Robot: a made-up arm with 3 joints. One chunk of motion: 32 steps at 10 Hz.
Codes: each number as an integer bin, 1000 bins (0 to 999) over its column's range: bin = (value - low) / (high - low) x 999, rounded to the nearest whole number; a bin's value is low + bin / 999 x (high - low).
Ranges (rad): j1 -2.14..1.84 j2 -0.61..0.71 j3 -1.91..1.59
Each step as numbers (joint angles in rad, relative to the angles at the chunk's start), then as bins.
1 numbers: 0.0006 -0.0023 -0.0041
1 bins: 537 460 544
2 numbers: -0.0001 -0.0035 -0.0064
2 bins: 537 459 543
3 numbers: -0.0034 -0.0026 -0.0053
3 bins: 536 460 544
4 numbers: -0.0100 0.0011 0.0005
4 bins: 535 462 545
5 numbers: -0.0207 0.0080 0.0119
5 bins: 532 468 549
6 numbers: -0.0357 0.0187 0.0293
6 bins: 528 476 554
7 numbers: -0.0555 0.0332 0.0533
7 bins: 523 487 560
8 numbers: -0.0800 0.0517 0.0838
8 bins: 517 501 569
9 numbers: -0.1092 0.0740 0.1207
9 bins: 510 518 580
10 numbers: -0.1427 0.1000 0.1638
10 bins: 501 537 592
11 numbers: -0.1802 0.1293 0.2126
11 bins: 492 560 606
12 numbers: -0.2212 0.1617 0.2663
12 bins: 482 584 621
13 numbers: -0.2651 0.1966 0.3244
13 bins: 471 610 638
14 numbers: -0.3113 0.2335 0.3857
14 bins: 459 638 655
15 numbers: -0.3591 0.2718 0.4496
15 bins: 447 667 673
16 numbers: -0.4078 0.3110 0.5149
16 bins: 435 697 692
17 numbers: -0.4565 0.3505 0.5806
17 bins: 423 727 711
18 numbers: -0.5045 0.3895 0.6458
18 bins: 411 756 729
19 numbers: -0.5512 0.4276 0.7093
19 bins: 399 785 748
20 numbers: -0.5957 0.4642 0.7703
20 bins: 388 813 765
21 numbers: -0.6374 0.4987 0.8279
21 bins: 377 839 781
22 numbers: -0.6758 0.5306 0.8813
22 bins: 368 863 797
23 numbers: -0.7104 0.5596 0.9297
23 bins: 359 885 811
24 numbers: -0.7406 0.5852 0.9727
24 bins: 351 905 823
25 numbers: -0.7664 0.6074 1.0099
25 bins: 345 921 833
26 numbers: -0.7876 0.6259 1.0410
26 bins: 339 935 842
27 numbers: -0.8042 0.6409 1.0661
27 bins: 335 947 849
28 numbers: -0.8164 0.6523 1.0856
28 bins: 332 955 855
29 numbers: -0.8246 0.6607 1.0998
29 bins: 330 962 859
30 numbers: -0.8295 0.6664 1.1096
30 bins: 329 966 862
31 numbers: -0.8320 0.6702 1.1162
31 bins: 328 969 864
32 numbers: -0.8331 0.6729 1.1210
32 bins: 328 971 865
